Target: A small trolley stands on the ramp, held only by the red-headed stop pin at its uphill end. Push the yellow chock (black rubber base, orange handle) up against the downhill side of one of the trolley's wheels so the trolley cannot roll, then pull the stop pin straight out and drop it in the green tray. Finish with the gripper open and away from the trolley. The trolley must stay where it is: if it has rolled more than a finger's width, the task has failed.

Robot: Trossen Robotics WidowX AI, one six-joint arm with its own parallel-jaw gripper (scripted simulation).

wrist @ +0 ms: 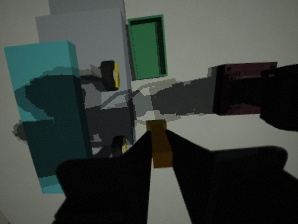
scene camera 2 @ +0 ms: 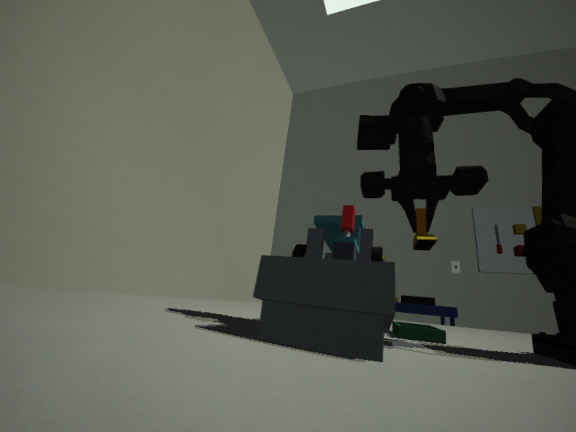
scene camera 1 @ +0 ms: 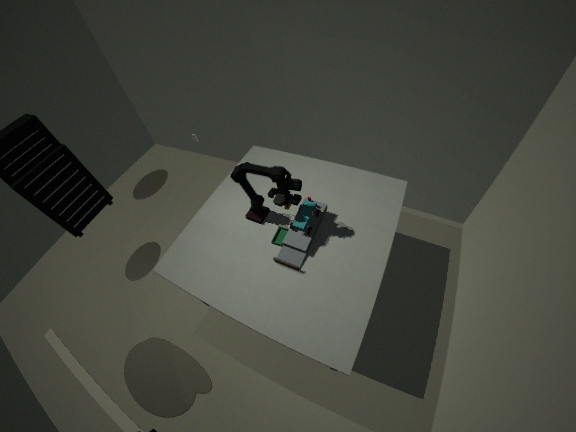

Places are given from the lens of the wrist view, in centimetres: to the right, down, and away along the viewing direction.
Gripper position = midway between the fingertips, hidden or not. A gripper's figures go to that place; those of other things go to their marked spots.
gripper (wrist: 157,134): 1, 2, 11
grey ramp block (wrist: 97,38): -9, -13, 18
